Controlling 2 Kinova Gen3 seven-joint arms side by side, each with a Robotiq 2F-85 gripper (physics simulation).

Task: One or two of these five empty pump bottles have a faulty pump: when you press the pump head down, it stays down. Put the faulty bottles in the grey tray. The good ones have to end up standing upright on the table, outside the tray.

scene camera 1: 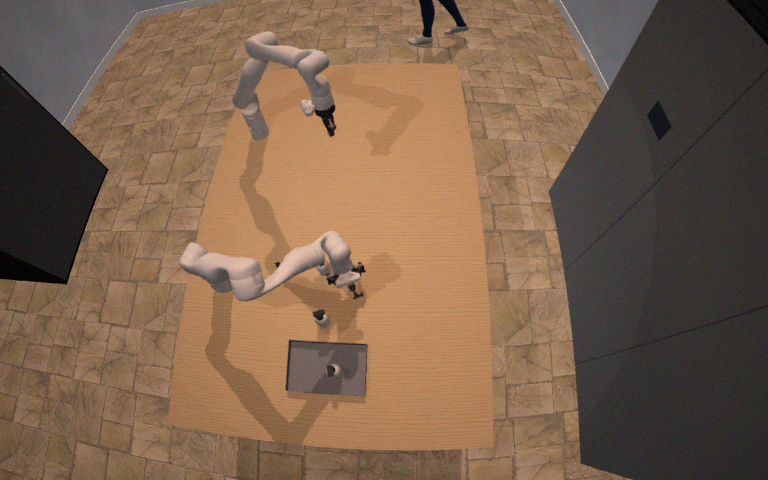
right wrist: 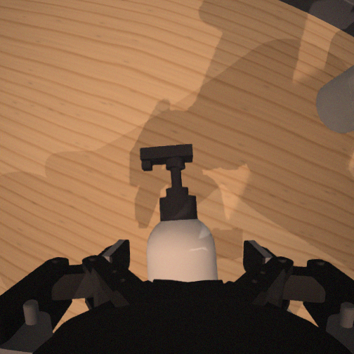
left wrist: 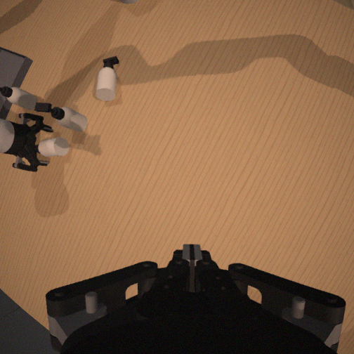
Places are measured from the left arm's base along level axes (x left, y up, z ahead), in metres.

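Pixels of known places: left gripper, fingertip midpoint: (scene camera 1: 331, 135); left arm's base at its link origin: (scene camera 1: 261, 133); right arm's base at its link origin: (scene camera 1: 225, 282).
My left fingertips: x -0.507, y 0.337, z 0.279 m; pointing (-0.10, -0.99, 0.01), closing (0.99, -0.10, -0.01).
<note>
For each thing: its top centre in the pictures, then the offset to it from my left fingertips. Level surfaces: height alone.
- second bottle at its top centre: (scene camera 1: 318, 257) dx -0.355, dy -0.197, dz -0.220 m
- third bottle at its top centre: (scene camera 1: 316, 313) dx -0.552, dy -0.197, dz -0.303 m
- grey tray at its top centre: (scene camera 1: 325, 367) dx -0.728, dy -0.307, dz -0.364 m
- wooden table at its surface level: dy -0.338 m
My right gripper (scene camera 1: 345, 275) (left wrist: 48, 146) (right wrist: 186, 253) is open around a white pump bottle (left wrist: 54, 147) (right wrist: 182, 255); gaps show on both sides. Its black pump head (scene camera 1: 355, 292) (right wrist: 166, 153) stands raised on a visible stem. A second bottle (scene camera 1: 323, 268) (left wrist: 73, 120) is upright close beside this gripper. A third bottle (scene camera 1: 321, 318) (left wrist: 21, 97) (right wrist: 340, 102) stands between gripper and tray. A fourth (scene camera 1: 277, 264) (left wrist: 106, 84) stands farther off, mostly hidden by the right arm in scene camera 1. A fifth (scene camera 1: 333, 370) stands in the grey tray (scene camera 1: 300, 384) (left wrist: 22, 58). My left gripper (scene camera 1: 331, 134) (left wrist: 190, 255) is shut and empty.
The wooden table (scene camera 1: 419, 226) carries both arms. The right arm (scene camera 1: 249, 277) reaches across near the bottles. The left arm (scene camera 1: 291, 53) is at the upper end. A person's legs (scene camera 1: 427, 22) show beyond the table. Dark cabinets (scene camera 1: 634, 226) (scene camera 1: 45, 186) stand at both sides.
</note>
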